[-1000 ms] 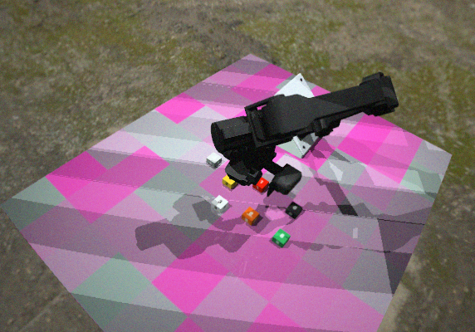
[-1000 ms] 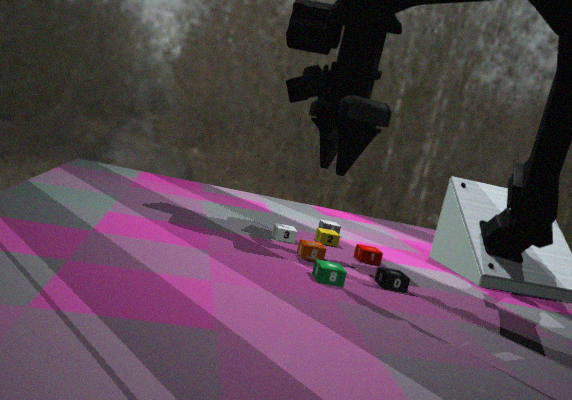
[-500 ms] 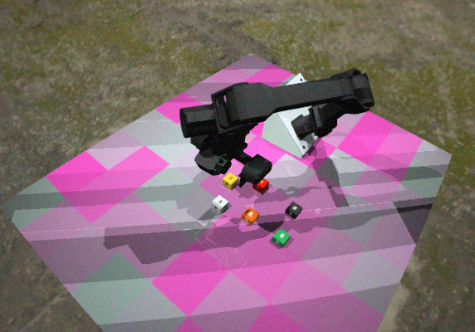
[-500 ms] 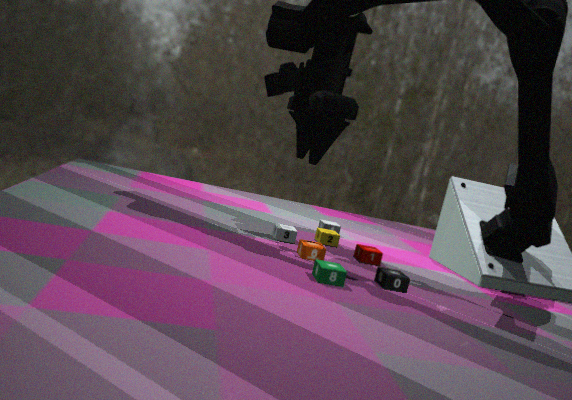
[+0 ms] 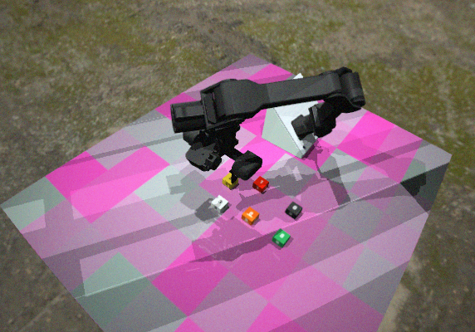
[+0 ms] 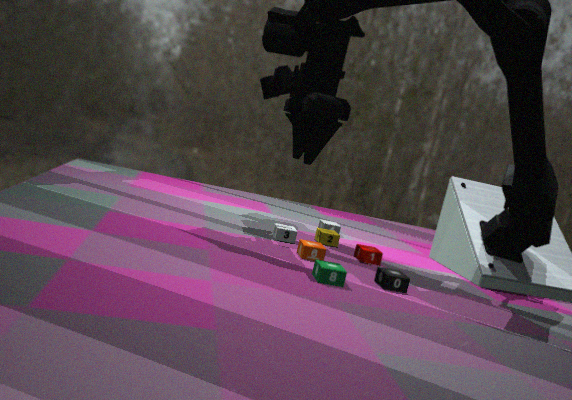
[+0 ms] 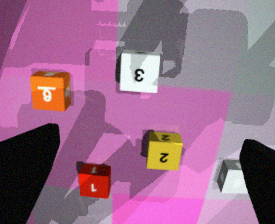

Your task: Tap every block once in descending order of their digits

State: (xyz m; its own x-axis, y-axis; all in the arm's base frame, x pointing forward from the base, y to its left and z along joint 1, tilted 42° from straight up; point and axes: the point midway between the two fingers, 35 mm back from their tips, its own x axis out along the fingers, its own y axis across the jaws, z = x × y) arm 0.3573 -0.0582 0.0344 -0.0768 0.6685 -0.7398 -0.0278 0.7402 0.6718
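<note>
Right now the green block is 19 cm to the left of my gripper tip, 11 cm below it and 3 cm behind it. Round my gripper tip: red block 13 cm behind, 11 cm below, 5 cm to the left; then orange block 11 cm below, 9 cm to the left, 3 cm behind; then yellow block 11 cm below, 8 cm behind, 2 cm to the right.
</note>
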